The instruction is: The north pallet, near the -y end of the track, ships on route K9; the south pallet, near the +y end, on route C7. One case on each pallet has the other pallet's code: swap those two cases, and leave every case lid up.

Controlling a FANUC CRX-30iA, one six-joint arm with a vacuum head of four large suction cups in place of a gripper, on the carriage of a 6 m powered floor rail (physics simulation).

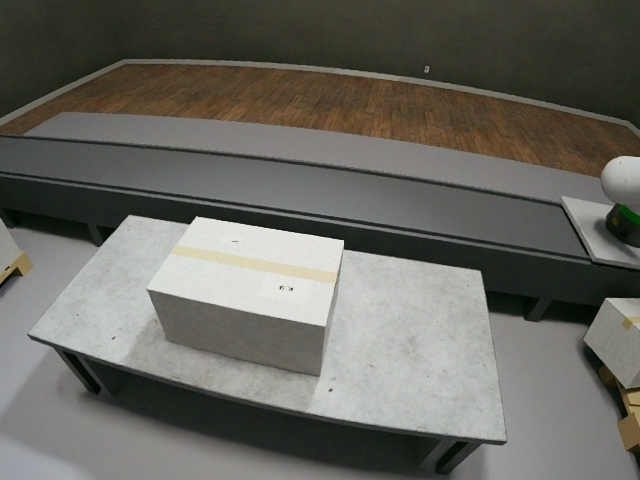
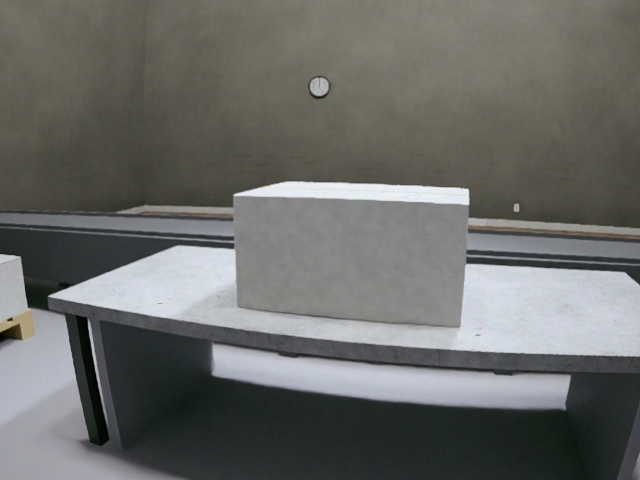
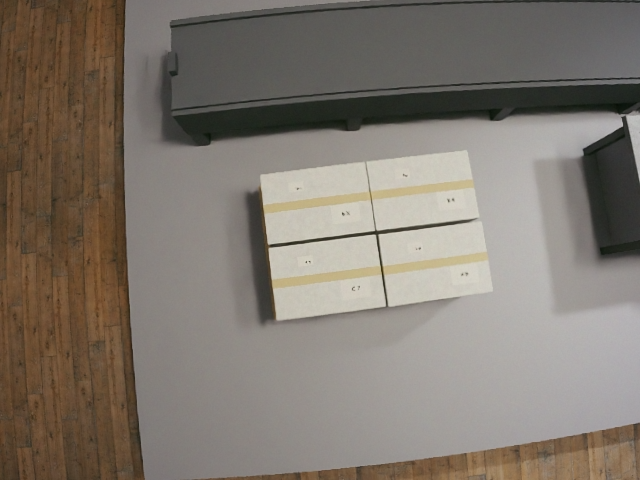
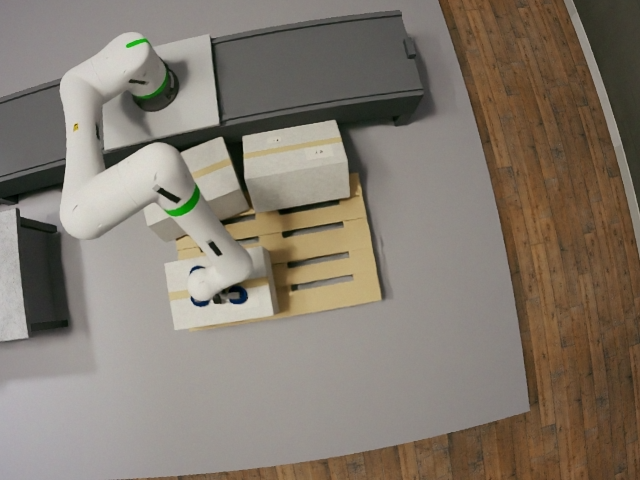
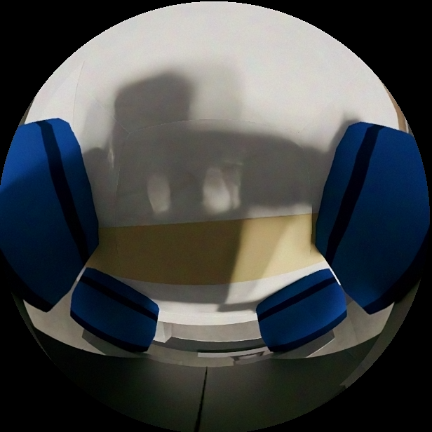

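Observation:
My vacuum gripper [image 4: 218,292] [image 5: 212,250] has its blue cups on the taped top of a white case [image 4: 258,304] [image 5: 270,190] and holds it at the near left of the south pallet [image 4: 361,248], overhanging its left edge; I cannot tell whether it touches the deck. No code is readable on it. A turned, apparently tilted case [image 4: 219,186] at the pallet's back left is partly behind the arm. Another case [image 4: 297,180] stands at its back right. On the north pallet, a case [image 3: 328,299] reads C7; a case [image 3: 436,284] beside it appears to read K9, with two more behind.
A white case [image 1: 248,263] [image 2: 351,258] with tape and a label that seems to read K9 stands on the grey table [image 1: 413,351] [image 2: 542,310] between the pallets. The dark rail [image 3: 361,56] [image 4: 315,67] runs behind both pallets, with the white carriage plate [image 4: 199,103] on it.

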